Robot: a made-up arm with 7 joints. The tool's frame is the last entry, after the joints. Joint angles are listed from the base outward.
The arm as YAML. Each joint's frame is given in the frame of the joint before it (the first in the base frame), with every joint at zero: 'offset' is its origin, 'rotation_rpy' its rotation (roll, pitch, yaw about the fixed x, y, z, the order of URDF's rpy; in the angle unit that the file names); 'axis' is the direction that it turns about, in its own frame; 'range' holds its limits. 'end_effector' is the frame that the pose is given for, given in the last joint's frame.
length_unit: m
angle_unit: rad
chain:
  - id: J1
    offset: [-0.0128, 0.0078, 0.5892]
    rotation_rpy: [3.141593, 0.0, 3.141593]
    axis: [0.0, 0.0, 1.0]
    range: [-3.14, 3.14]
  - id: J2
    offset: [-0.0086, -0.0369, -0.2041]
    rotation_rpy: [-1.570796, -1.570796, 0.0]
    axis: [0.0, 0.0, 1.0]
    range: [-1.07, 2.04]
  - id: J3
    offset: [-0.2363, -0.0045, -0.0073]
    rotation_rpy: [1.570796, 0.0, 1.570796]
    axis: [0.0, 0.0, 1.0]
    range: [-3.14, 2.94]
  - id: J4
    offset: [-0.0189, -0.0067, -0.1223]
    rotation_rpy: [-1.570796, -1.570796, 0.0]
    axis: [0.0, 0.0, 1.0]
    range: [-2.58, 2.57]
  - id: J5
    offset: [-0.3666, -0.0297, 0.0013]
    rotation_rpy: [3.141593, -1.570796, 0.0]
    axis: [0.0, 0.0, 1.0]
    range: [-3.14, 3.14]
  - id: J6
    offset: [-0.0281, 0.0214, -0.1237]
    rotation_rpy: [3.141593, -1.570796, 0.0]
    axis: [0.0, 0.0, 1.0]
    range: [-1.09, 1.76]
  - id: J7
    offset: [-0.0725, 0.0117, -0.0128]
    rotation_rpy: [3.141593, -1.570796, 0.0]
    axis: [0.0, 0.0, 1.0]
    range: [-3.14, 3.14]
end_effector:
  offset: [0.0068, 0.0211, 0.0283]
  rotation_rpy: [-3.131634, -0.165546, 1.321]
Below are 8 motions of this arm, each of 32 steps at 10 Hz.
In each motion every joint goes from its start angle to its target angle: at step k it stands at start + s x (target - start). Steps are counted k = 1, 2, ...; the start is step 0. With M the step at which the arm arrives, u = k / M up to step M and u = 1 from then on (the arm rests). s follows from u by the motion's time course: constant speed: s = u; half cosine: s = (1 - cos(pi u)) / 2; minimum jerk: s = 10 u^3 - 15 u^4 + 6 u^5.
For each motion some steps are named. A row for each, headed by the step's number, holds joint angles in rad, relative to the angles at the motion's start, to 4 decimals.
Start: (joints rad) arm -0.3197 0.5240 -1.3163 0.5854 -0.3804 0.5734 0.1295
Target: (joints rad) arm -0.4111 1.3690 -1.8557 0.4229 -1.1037 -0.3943 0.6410
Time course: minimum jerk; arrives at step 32
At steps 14, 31, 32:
14: -0.0351 0.3245 -0.2071 -0.0624 -0.2778 -0.3716 0.1964
31: -0.0914 0.8448 -0.5392 -0.1625 -0.7231 -0.9674 0.5114
32: -0.0914 0.8450 -0.5394 -0.1625 -0.7233 -0.9677 0.5115

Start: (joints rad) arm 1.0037 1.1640 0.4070 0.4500 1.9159 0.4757 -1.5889
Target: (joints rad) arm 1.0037 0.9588 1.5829 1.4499 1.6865 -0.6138 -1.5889
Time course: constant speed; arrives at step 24
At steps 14, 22, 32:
14: 0.0000 -0.1197 0.6859 0.5833 -0.1338 -0.6355 0.0000
22: 0.0000 -0.1881 1.0779 0.9166 -0.2103 -0.9987 0.0000
32: 0.0000 -0.2052 1.1759 0.9999 -0.2294 -1.0895 0.0000

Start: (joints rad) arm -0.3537 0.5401 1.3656 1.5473 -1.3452 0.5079 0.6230
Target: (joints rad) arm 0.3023 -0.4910 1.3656 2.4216 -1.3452 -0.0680 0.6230
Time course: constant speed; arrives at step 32
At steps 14, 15, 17, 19, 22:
14: 0.2870 -0.4511 0.0000 0.3825 0.0000 -0.2520 0.0000
15: 0.3075 -0.4833 0.0000 0.4098 0.0000 -0.2700 0.0000
17: 0.3485 -0.5478 0.0000 0.4645 0.0000 -0.3059 0.0000
19: 0.3895 -0.6122 0.0000 0.5191 0.0000 -0.3419 0.0000
22: 0.4510 -0.7089 0.0000 0.6011 0.0000 -0.3959 0.0000

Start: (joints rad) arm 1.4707 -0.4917 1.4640 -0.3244 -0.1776 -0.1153 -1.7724
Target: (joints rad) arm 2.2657 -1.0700 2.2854 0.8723 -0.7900 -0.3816 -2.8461
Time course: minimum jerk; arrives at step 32
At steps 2, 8, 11, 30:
2: 0.0018 -0.0013 0.0018 0.0027 -0.0014 -0.0006 -0.0024
8: 0.0823 -0.0599 0.0850 0.1239 -0.0634 -0.0276 -0.1111
11: 0.1793 -0.1304 0.1853 0.2699 -0.1381 -0.0601 -0.2422
30: 0.7932 -0.5770 0.8196 1.1940 -0.6110 -0.2657 -1.0713

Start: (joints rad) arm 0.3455 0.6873 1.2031 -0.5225 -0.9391 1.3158 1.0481
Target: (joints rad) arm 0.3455 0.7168 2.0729 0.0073 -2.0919 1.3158 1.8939
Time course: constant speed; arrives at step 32
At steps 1, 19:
1: 0.0000 0.0009 0.0272 0.0166 -0.0360 0.0000 0.0264
19: 0.0000 0.0175 0.5164 0.3146 -0.6845 0.0000 0.5022

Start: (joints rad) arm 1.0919 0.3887 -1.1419 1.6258 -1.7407 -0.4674 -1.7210
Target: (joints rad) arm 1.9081 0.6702 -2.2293 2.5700 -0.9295 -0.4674 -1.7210
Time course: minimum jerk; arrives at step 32
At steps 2, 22, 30, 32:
2: 0.0018 0.0006 -0.0024 0.0021 0.0018 0.0000 0.0000
22: 0.6693 0.2308 -0.8917 0.7742 0.6652 0.0000 0.0000
30: 0.8144 0.2809 -1.0850 0.9421 0.8094 0.0000 0.0000
32: 0.8162 0.2815 -1.0874 0.9442 0.8112 0.0000 0.0000

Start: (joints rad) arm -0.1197 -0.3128 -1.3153 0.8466 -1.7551 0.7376 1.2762
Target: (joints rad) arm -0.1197 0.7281 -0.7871 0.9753 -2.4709 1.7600 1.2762
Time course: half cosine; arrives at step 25
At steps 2, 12, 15, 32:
2: 0.0000 0.0164 0.0083 0.0020 -0.0112 0.0161 0.0000
12: 0.0000 0.4878 0.2475 0.0603 -0.3354 0.4791 0.0000
15: 0.0000 0.6813 0.3457 0.0842 -0.4685 0.6692 0.0000
32: 0.0000 1.0409 0.5282 0.1287 -0.7158 1.0224 0.0000

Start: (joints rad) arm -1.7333 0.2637 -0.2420 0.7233 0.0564 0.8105 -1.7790
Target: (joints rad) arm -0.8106 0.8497 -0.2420 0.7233 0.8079 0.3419 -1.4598
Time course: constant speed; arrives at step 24
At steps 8, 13, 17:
8: 0.3076 0.1953 0.0000 0.0000 0.2505 -0.1562 0.1064
13: 0.4998 0.3174 0.0000 0.0000 0.4071 -0.2538 0.1729
17: 0.6536 0.4151 0.0000 0.0000 0.5323 -0.3319 0.2261

